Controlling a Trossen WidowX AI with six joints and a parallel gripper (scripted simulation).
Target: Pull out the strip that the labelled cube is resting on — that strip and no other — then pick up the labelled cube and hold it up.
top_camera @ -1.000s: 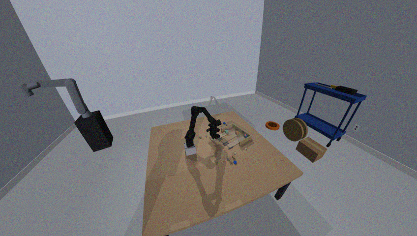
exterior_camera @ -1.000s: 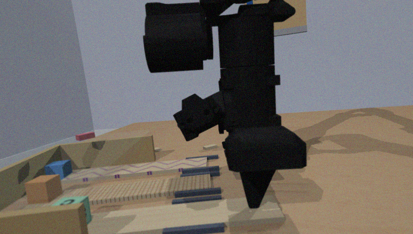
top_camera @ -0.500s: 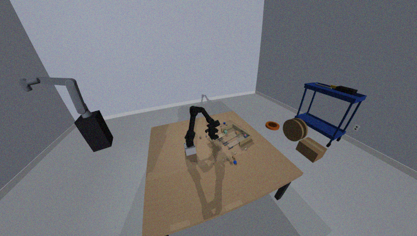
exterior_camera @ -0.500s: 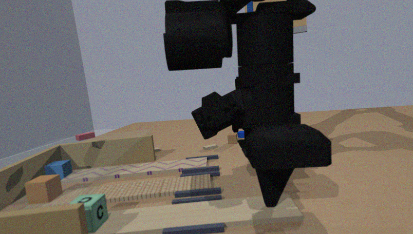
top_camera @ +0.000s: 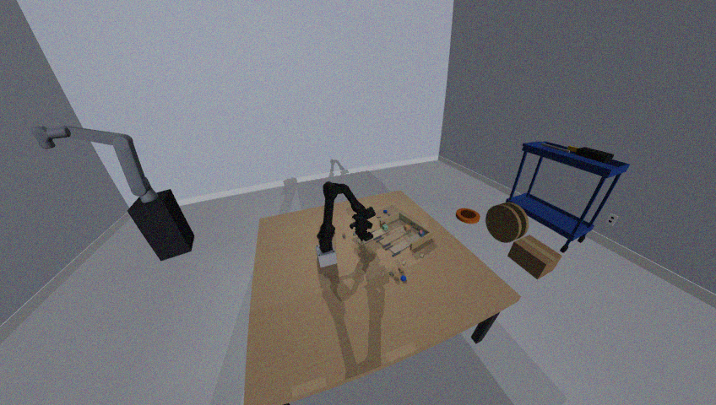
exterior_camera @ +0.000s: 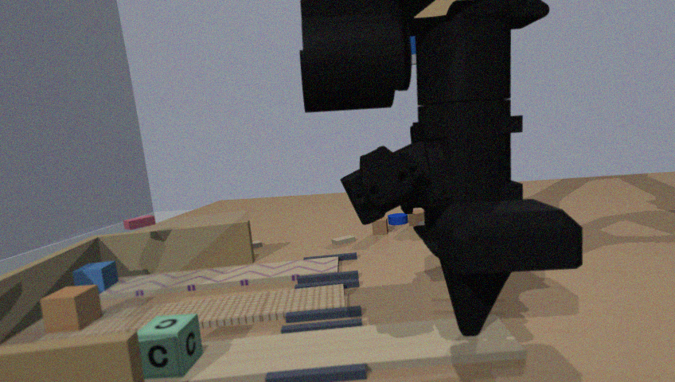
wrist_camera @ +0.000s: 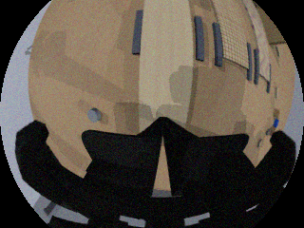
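Now: the green cube labelled c 20 cm ahead of my gripper tip, 2 cm to the left of it and 1 cm above it. Also, from my gripper tip: red block 33 cm ahead, 20 cm to the right, 6 cm above.
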